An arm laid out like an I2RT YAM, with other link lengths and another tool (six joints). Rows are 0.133 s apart.
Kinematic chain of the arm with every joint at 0, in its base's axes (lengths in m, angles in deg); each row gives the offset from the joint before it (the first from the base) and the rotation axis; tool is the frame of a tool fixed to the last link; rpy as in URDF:
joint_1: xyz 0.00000 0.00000 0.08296 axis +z
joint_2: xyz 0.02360 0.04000 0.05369 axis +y
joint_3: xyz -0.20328 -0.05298 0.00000 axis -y
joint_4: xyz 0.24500 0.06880 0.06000 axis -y
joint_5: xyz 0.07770 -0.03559 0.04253 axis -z
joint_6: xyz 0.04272 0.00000 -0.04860 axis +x
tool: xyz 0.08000 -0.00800 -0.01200 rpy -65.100 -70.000 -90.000
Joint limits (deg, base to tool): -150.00..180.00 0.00..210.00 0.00..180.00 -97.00..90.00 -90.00..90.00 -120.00..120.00
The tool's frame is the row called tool.
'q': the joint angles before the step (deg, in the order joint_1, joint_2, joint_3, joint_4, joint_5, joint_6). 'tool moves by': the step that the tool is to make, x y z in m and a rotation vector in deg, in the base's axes. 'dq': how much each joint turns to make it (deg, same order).
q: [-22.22, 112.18, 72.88, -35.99, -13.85, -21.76]
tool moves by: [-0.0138, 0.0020, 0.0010, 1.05, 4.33, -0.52]
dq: [-0.30, -0.05, 0.80, -5.24, 0.71, 0.07]
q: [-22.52, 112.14, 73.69, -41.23, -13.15, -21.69]
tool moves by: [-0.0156, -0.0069, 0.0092, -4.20, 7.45, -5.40]
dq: [0.50, 0.03, 2.86, -7.33, 7.47, 4.96]
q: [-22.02, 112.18, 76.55, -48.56, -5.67, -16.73]
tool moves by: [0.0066, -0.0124, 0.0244, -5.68, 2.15, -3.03]
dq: [0.70, 0.69, 6.63, -5.71, 6.43, 3.08]
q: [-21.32, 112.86, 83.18, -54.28, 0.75, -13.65]
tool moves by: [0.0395, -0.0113, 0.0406, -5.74, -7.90, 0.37]
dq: [1.40, 0.32, 8.87, 0.85, 2.73, 0.53]
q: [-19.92, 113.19, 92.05, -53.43, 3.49, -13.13]
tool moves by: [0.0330, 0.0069, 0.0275, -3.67, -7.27, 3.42]
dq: [2.69, -0.04, 4.47, 3.62, 0.85, -1.09]
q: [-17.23, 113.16, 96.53, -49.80, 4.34, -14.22]
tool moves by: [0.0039, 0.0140, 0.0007, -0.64, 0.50, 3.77]
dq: [2.02, 0.00, 0.16, -0.32, -0.01, -1.91]
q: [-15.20, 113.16, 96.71, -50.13, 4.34, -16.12]
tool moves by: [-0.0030, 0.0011, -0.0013, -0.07, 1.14, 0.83]
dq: [0.07, 0.02, -0.04, -0.96, 0.04, -0.85]
